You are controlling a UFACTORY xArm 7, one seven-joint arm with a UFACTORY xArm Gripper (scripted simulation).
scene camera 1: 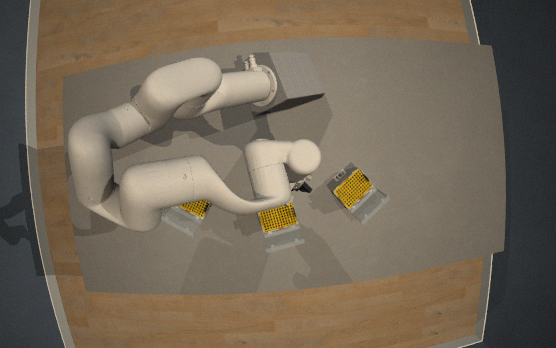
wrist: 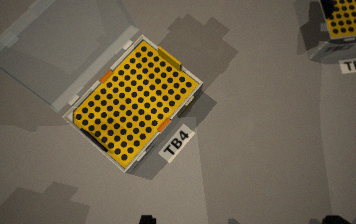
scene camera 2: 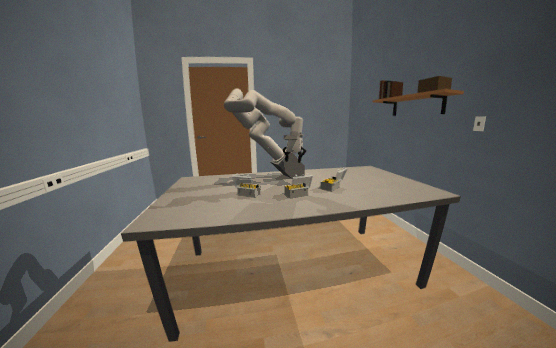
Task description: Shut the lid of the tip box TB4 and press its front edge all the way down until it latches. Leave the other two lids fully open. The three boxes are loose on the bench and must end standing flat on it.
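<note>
I can see a lid (scene camera 1: pixel 290 234), and along with it I see a lid (scene camera 1: pixel 365 209).
</note>
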